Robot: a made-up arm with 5 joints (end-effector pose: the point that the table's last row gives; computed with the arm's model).
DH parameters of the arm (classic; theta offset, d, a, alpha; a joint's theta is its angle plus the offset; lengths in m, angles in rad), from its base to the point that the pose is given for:
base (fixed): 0 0.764 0.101 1.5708
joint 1: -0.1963 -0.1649 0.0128 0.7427
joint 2: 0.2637 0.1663 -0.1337 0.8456
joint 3: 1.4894 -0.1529 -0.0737 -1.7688
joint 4: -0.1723 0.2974 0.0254 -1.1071
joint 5: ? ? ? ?
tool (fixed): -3.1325 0.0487 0 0
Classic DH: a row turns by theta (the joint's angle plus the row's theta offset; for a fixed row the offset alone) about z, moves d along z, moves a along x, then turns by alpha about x.
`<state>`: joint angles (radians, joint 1 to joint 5).
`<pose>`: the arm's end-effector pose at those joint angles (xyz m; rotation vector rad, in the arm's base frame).
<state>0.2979 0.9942 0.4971 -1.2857 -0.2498</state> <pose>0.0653 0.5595 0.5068 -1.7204 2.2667 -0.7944</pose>
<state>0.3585 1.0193 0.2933 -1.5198 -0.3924</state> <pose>0.0364 0.5651 0.4641 -1.8362 1.8092 -0.8962</pose>
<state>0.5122 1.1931 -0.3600 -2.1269 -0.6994</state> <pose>-0.0140 0.4876 0.2940 -2.1870 0.6398 -1.0022</pose>
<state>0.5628 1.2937 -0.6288 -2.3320 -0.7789</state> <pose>-0.0086 0.4255 0.2383 -2.3261 0.2863 -0.9781</pose>
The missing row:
joint 5: -1.1765 -0.0122 0.1081 -1.3195
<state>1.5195 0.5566 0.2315 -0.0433 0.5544</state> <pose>0.2134 0.2845 0.3194 0.3693 -1.7701 1.3343</pose>
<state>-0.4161 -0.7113 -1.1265 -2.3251 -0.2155</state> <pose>0.0356 -0.3589 1.0586 -1.6757 -0.9007 1.7703</pose>
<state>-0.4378 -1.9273 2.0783 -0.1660 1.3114</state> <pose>0.1921 0.2084 0.8903 0.9391 1.8050 0.0030</pose>
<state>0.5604 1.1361 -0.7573 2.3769 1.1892</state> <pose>-0.0929 0.4008 0.3933 -0.8132 0.8230 -0.8369</pose>
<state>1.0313 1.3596 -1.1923 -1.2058 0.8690</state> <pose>0.2723 0.1086 0.3188 -0.0357 -0.7322 2.3144</pose>
